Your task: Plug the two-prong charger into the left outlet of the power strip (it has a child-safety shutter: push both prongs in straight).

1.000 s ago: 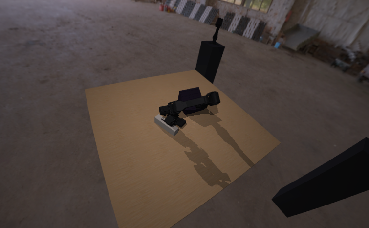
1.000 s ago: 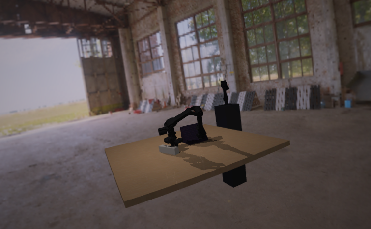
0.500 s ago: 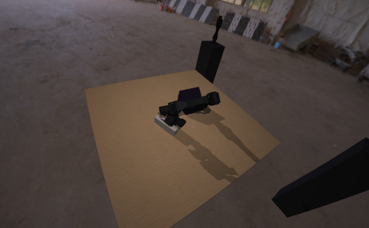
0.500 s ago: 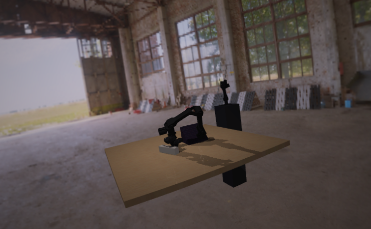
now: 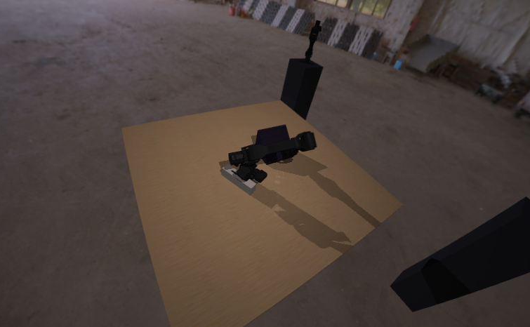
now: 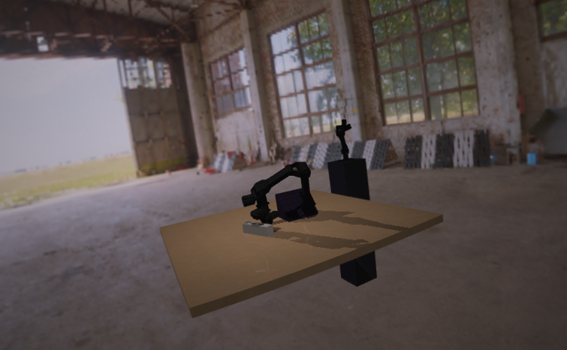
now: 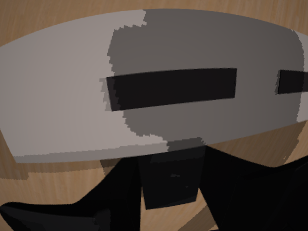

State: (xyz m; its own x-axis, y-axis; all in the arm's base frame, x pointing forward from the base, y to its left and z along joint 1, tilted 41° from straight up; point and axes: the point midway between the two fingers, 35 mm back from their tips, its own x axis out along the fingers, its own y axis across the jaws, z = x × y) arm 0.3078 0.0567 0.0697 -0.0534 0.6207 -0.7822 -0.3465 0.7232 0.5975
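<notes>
Now: gripper tip 2 cm short of the two-prong charger, 1 cm to the right of it and 1 cm below it.
</notes>
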